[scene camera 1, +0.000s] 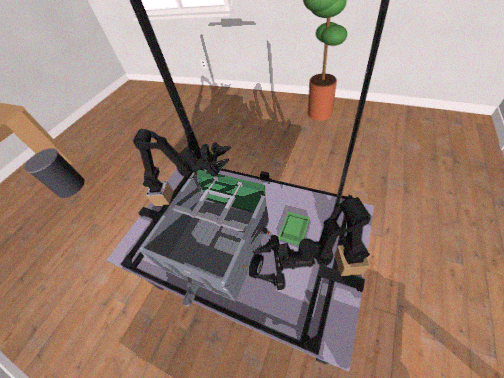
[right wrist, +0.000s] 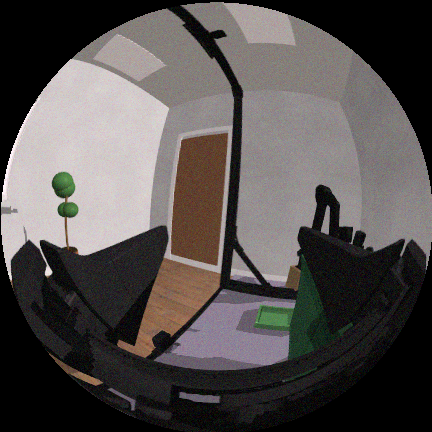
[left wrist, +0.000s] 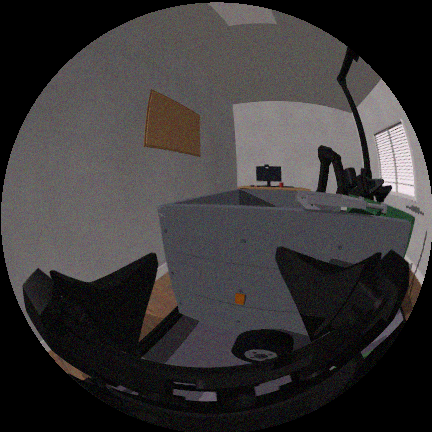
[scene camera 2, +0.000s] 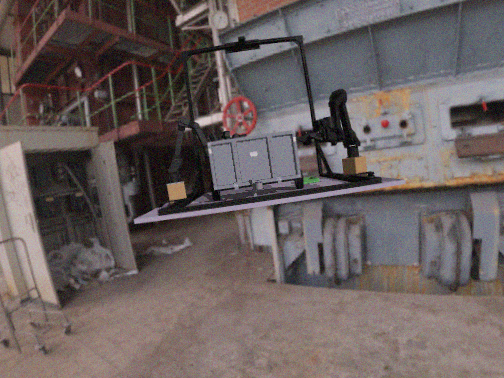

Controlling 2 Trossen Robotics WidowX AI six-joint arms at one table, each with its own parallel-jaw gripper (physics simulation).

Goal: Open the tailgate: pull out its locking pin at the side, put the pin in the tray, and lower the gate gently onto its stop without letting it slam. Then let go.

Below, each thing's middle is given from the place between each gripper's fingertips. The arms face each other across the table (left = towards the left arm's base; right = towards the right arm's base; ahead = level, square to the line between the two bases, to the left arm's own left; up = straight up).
I see my left gripper 250 mm to the left of the grey truck bed (scene camera 1: 209, 245), 110 mm above it and 60 mm past it.
Now: right hand 34 cm short of the grey truck bed, 5 cm to the right of it and 20 cm above it.
